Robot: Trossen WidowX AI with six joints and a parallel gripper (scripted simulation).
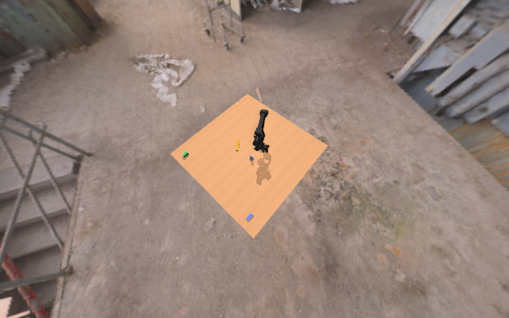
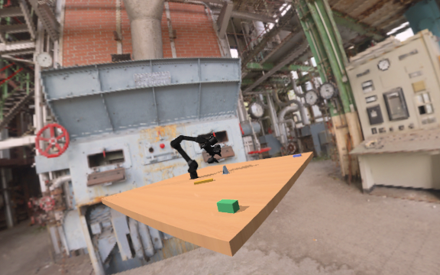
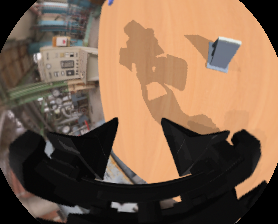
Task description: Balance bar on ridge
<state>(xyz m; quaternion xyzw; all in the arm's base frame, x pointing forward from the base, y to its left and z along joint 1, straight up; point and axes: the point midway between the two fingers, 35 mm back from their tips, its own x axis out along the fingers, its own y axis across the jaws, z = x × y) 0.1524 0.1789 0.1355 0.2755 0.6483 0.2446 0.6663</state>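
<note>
Right now my gripper tip is 340 mm to the left of the yellow bar, 100 mm short of it and 100 mm above it. The rest, counted from my gripper tip: small blue block 590 mm ahead, 300 mm to the left, 100 mm below; green block 700 mm to the right, 590 mm ahead, 90 mm below.
</note>
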